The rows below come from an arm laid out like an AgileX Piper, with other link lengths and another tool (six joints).
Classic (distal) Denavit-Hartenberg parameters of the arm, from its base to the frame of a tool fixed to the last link. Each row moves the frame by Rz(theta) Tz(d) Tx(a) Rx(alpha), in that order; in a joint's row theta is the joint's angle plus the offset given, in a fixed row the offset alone. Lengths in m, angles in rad.
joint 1: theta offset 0  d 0.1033  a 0  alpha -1.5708
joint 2: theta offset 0.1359  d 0  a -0.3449  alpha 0
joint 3: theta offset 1.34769  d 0  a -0.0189  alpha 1.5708
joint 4: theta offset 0  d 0.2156  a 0  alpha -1.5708
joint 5: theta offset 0  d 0  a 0  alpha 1.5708
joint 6: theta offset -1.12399  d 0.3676  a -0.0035  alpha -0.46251
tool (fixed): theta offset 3.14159  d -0.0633  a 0  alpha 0
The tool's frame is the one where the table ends.
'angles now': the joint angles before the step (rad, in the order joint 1, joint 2, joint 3, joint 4, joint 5, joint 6). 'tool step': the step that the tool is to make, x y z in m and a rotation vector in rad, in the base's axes. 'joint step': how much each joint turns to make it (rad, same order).
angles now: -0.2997, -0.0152, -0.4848, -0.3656, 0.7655, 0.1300
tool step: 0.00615, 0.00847, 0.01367, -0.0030, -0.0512, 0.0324
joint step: 0.0000, 0.0003, 0.0030, 0.0290, -0.0568, -0.0011
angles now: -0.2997, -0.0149, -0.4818, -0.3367, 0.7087, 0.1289
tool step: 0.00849, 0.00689, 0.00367, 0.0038, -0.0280, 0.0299
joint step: 0.0000, 0.0050, 0.0245, 0.0265, -0.0582, -0.0005
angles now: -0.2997, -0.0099, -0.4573, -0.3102, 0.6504, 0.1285
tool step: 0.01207, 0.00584, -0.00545, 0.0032, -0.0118, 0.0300
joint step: 0.0001, 0.0083, 0.0542, 0.0209, -0.0763, -0.0003
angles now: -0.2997, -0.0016, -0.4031, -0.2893, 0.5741, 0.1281
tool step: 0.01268, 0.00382, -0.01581, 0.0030, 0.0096, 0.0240
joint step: 0.0000, 0.0085, 0.0755, 0.0105, -0.0771, 0.0000
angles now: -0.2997, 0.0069, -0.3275, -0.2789, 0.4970, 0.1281
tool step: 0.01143, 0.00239, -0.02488, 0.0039, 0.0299, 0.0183
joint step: 0.0000, 0.0082, 0.0877, 0.0017, -0.0688, 0.0000
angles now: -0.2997, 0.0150, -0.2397, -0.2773, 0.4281, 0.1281
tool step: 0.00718, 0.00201, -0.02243, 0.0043, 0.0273, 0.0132
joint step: 0.0001, 0.0035, 0.0721, -0.0004, -0.0501, 0.0002
